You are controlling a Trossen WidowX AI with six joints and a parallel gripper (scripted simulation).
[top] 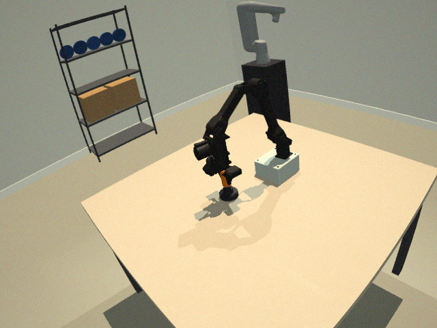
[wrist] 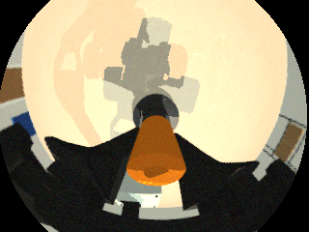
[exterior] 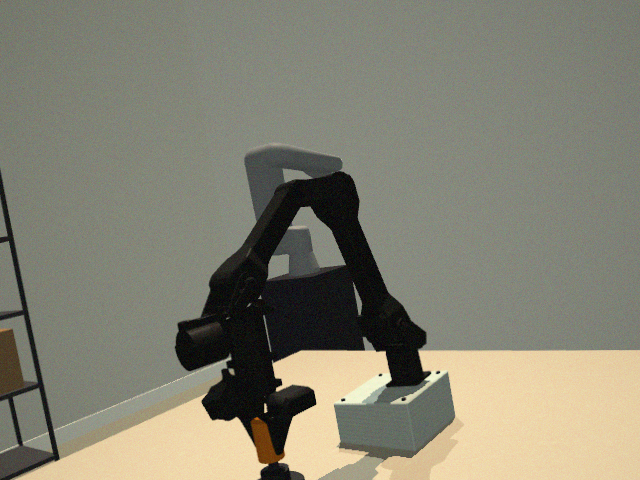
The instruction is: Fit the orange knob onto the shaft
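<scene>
Now: the orange knob 2 cm above my gripper tip. From my gripper tip the other things lie so: dark round pedestal 4 cm below.
</scene>
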